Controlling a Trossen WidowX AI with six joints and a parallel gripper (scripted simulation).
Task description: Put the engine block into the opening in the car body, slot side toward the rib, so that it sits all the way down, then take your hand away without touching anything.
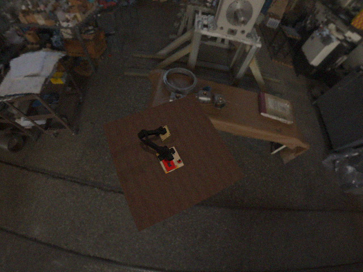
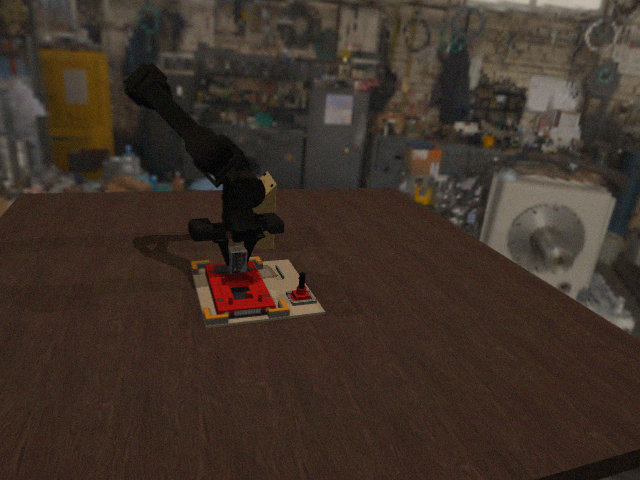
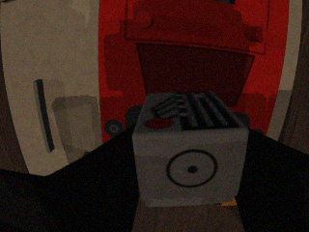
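Right now the engine block is 1 cm to the right of my gripper tip and 1 cm above it.
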